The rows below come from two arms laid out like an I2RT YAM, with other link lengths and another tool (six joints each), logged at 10 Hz.
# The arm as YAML. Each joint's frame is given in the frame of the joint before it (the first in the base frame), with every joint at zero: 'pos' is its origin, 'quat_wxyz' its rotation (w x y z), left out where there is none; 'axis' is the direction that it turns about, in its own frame. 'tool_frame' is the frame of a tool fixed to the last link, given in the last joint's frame.
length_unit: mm
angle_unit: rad
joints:
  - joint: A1
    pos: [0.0, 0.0, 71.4]
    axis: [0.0, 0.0, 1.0]
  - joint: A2
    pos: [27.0, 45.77, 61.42]
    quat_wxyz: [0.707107, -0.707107, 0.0, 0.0]
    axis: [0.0, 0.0, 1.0]
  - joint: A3
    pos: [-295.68, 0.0, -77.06]
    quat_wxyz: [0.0, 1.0, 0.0, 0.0]
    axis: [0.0, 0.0, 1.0]
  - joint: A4
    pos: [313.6, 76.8, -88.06]
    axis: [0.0, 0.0, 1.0]
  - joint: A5
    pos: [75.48, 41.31, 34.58]
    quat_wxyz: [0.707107, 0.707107, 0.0, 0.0]
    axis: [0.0, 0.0, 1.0]
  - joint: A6
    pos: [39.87, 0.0, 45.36]
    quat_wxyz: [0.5, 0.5, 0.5, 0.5]
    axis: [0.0, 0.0, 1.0]
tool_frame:
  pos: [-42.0, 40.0, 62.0]
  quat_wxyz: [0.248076, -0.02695, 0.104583, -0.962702]
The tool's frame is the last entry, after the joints.
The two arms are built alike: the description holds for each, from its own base.
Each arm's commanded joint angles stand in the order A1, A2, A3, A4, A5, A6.
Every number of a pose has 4 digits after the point.
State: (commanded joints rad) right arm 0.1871 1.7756 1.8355 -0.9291 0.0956 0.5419; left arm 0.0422 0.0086 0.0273 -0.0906 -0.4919 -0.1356
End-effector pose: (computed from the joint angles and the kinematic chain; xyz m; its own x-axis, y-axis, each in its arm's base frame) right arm 0.4790 0.1607 0.3678 0.5872 0.6185 0.5222 0.3330 -0.7726 0.5406; left arm 0.1832 0.1100 0.1581 -0.4478 0.8040 0.3912 0.0599 -0.4096 0.9103
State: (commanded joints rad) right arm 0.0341 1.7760 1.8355 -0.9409 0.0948 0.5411; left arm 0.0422 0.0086 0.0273 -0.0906 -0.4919 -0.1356
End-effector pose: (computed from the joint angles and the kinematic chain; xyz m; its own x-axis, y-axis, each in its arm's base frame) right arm 0.4961 0.0859 0.3664 0.6804 0.5227 0.5137 0.2189 -0.8139 0.5382; left arm 0.1832 0.1100 0.1581 -0.4478 0.8040 0.3912 0.0599 -0.4096 0.9103
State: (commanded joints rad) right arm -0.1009 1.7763 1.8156 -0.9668 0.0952 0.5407; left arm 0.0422 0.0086 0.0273 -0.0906 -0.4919 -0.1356
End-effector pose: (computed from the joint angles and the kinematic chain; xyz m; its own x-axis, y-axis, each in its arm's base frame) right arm 0.4981 0.0188 0.3555 0.7674 0.4244 0.4807 0.1320 -0.8381 0.5293; left arm 0.1832 0.1100 0.1581 -0.4478 0.8040 0.3912 0.0599 -0.4096 0.9103
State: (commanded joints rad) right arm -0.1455 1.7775 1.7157 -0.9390 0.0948 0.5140; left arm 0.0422 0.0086 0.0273 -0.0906 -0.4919 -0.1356
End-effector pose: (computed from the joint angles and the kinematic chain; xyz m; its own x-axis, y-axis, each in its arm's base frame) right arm 0.4932 -0.0030 0.3162 0.8114 0.4091 0.4176 0.1537 -0.8385 0.5228; left arm 0.1832 0.1100 0.1581 -0.4478 0.8040 0.3912 0.0599 -0.4096 0.9103
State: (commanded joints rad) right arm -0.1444 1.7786 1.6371 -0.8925 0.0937 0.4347; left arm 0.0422 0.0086 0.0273 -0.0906 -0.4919 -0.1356
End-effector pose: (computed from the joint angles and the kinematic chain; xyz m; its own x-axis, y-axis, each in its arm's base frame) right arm 0.4876 -0.0028 0.2859 0.7989 0.4779 0.3652 0.2349 -0.8069 0.5420; left arm 0.1832 0.1100 0.1581 -0.4478 0.8040 0.3912 0.0599 -0.4096 0.9103
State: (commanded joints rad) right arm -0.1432 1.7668 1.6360 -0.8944 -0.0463 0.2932; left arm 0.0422 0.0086 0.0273 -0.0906 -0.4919 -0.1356
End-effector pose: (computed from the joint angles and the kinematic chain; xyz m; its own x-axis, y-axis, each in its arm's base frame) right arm 0.4768 0.0107 0.2929 0.6885 0.6056 0.3990 0.3825 -0.7707 0.5097; left arm 0.1832 0.1100 0.1581 -0.4478 0.8040 0.3912 0.0599 -0.4096 0.9103
